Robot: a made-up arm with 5 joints.
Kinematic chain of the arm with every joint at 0, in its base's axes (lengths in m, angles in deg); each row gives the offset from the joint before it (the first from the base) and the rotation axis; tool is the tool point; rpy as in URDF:
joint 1: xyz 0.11 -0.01 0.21 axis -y
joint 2: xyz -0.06 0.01 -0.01 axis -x
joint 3: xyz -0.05 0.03 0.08 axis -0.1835 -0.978 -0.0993
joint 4: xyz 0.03 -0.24 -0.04 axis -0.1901 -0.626 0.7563
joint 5: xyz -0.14 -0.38 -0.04 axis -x
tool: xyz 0 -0.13 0.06 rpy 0.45 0.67 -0.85
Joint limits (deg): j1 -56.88..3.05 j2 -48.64..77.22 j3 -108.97..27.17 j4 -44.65..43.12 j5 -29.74..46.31
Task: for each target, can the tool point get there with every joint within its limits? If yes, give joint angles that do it. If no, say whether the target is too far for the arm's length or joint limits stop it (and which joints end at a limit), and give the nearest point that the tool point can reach.
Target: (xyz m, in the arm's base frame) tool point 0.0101 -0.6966 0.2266
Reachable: yes | joints -32.37 -15.10 3.91 26.27 34.22
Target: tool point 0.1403 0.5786 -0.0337
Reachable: no: joint limits stop it (at a limit: joint 1, joint 2, joint 3, joint 4, joint 5) | nearest point 0.0052 -0.2069 -0.3961 | short by 0.876 m
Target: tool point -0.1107 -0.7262 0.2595
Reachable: yes | joints -25.71 -0.23 -74.81 2.21 -16.10
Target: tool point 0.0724 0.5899 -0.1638
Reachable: no: joint limits stop it (at a limit: joint 1, joint 2, joint 3, joint 4, joint 5) | nearest point 0.0052 -0.2069 -0.3961 | short by 0.833 m
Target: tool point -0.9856 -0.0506 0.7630
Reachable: no: too far | nearest point -0.4179 -0.0786 0.7239 | short by 0.570 m
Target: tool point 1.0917 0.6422 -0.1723
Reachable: no: too far | nearest point 0.7540 0.0387 0.5842 | short by 1.025 m
